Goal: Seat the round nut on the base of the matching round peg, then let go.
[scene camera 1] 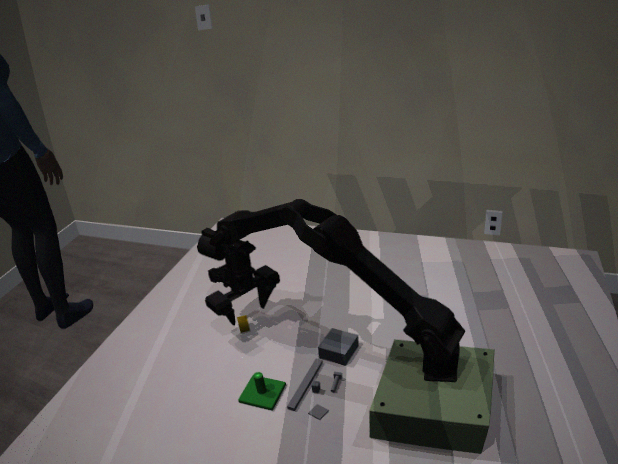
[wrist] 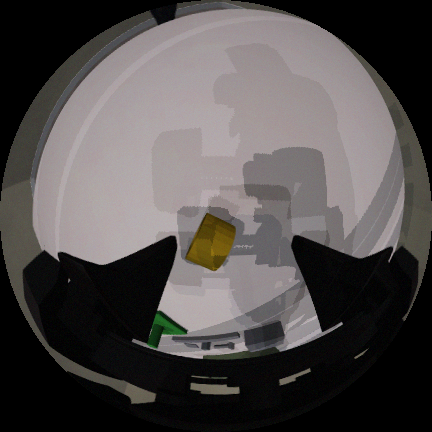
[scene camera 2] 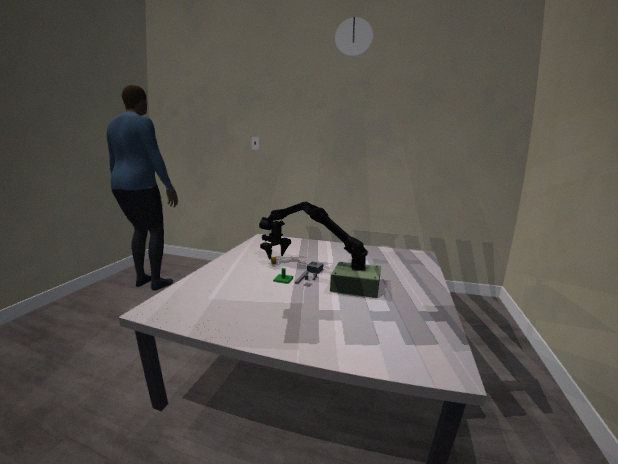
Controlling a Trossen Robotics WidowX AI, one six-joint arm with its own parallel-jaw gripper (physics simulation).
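The yellow round nut (scene camera 1: 243, 324) (scene camera 2: 273, 260) (wrist: 211, 242) lies on its side on the table; its hole does not show. My gripper (scene camera 1: 248, 315) (scene camera 2: 276, 256) (wrist: 236, 242) is open and empty, pointing down above the nut. In the wrist view the nut appears between the two fingertips, left of their midpoint and tilted to the finger line. The green round peg (scene camera 1: 260, 384) (scene camera 2: 283, 272) (wrist: 156, 336) stands upright on its square green base (scene camera 1: 272, 396) (wrist: 167, 322), apart from the nut. The left finger partly hides the peg base in the wrist view.
A dark grey block (scene camera 1: 338, 346) (scene camera 2: 315, 267) (wrist: 265, 335), a long grey bar (scene camera 1: 305, 385) (wrist: 206, 337), a small bolt (scene camera 1: 336, 382), a small grey piece (scene camera 1: 316, 387) and a flat grey plate (scene camera 1: 318, 412) lie between peg and green robot pedestal (scene camera 1: 435, 390) (scene camera 2: 356, 280). A person (scene camera 2: 135, 155) stands beyond the table.
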